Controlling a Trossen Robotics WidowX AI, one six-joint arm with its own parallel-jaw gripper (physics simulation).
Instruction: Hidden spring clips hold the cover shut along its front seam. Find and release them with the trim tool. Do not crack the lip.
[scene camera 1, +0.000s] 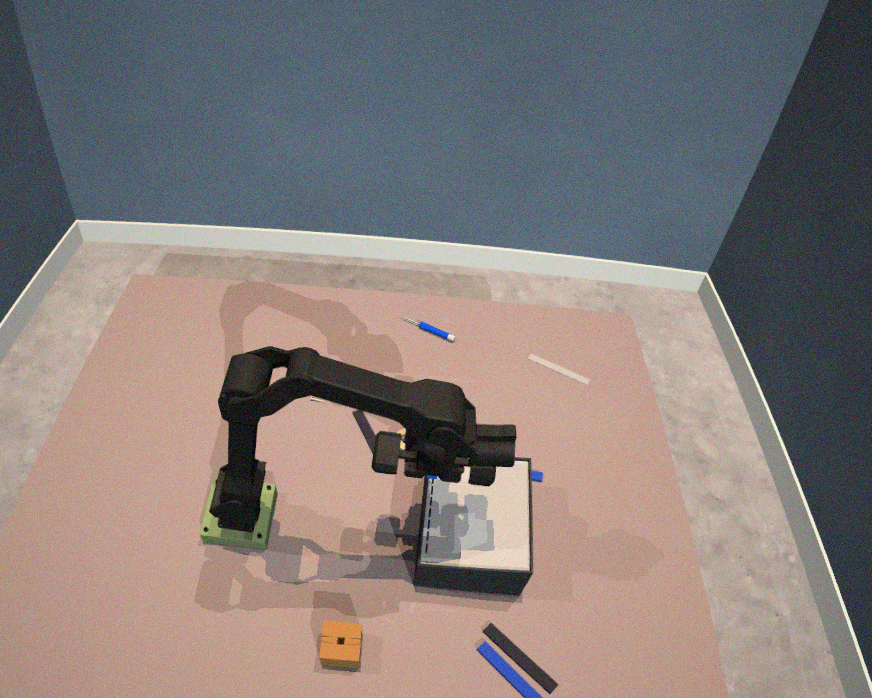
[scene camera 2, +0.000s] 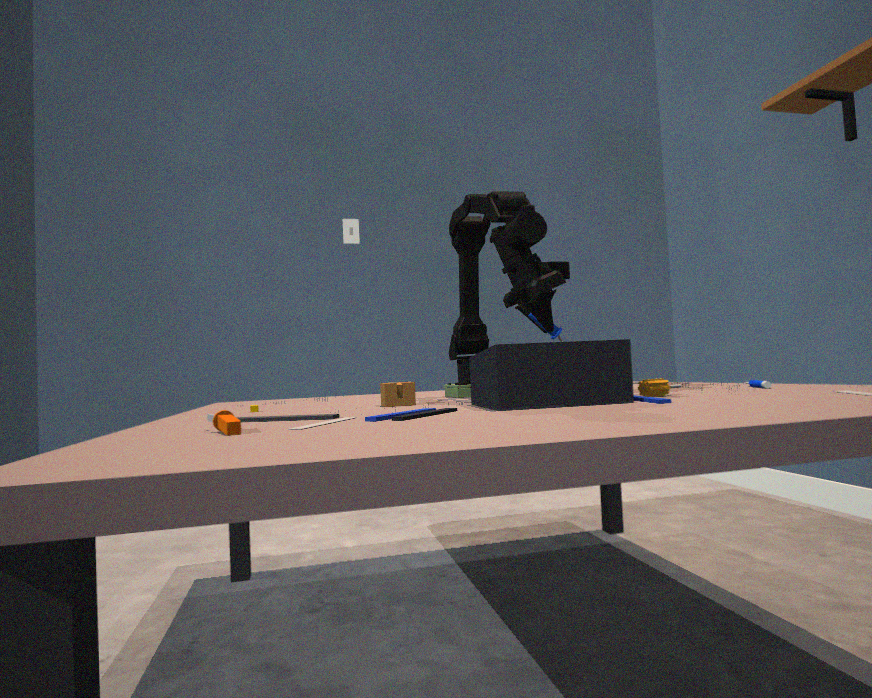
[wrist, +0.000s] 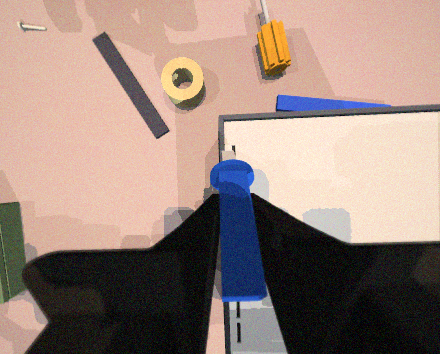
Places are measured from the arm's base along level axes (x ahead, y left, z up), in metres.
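Where they show: gripper, fingertip midpoint: (scene camera 2: 549, 332) (wrist: 232, 200); arm's base at its link origin: (scene camera 1: 239, 513).
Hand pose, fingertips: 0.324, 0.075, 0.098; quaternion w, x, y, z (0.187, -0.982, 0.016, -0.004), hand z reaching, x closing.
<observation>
Things, the pixels of their top centre, and the offset from my fingertips, as dx, dy, dz. "pt": a spot on its surface instead.
- dark box at its top centre: (wrist: 341, 250) (scene camera 1: 478, 507) (scene camera 2: 543, 344) +0.084, -0.048, -0.027
- cream cover at a spot on its surface: (wrist: 350, 165) pt +0.101, +0.018, -0.037
- tool's pale tip at a spot on its surface: (wrist: 228, 153) pt +0.001, +0.032, -0.033
- yellow ring at its top centre: (wrist: 182, 78) (scene camera 1: 407, 438) -0.044, +0.132, -0.103
- dark strip at its top centre: (wrist: 130, 85) (scene camera 1: 371, 438) -0.114, +0.138, -0.123
- orange-handled screwdriver at its top centre: (wrist: 274, 23) (scene camera 2: 661, 378) +0.066, +0.186, -0.096
- blue strip at its top centre: (wrist: 334, 106) (scene camera 2: 643, 397) (scene camera 1: 505, 469) +0.149, +0.096, -0.122
- orange block at its top centre: (scene camera 1: 340, 640) (scene camera 2: 397, 382) -0.115, -0.279, -0.083
- black strip at its top centre: (scene camera 2: 426, 412) (scene camera 1: 520, 657) +0.171, -0.272, -0.123
The dark box (scene camera 1: 472, 580) (scene camera 2: 552, 374) (wrist: 221, 135) has a cream cover (scene camera 1: 501, 502) (wrist: 350, 165) on top. A line of black dashes (scene camera 1: 429, 520) (wrist: 238, 332) runs along the cover's edge nearest the arm's base. My gripper (scene camera 2: 550, 327) (wrist: 232, 200) is shut on the blue handle of the trim tool (scene camera 2: 556, 332) (wrist: 242, 250), over that edge. The tool's pale tip (wrist: 228, 153) shows beyond the blue collar, beside a dash near the box corner. Whether it touches the cover or enters the seam, I cannot tell. The fingers and handle hide part of the seam.
Beyond the box corner are a yellow ring (wrist: 168, 82), a dark strip (wrist: 131, 85), an orange-handled screwdriver (scene camera 2: 653, 387) (wrist: 274, 47) and a blue strip (scene camera 1: 536, 476) (wrist: 320, 104) against the box. An orange block (scene camera 1: 341, 633) (scene camera 2: 397, 393) and a black strip (scene camera 1: 520, 657) lie elsewhere on the table.
</observation>
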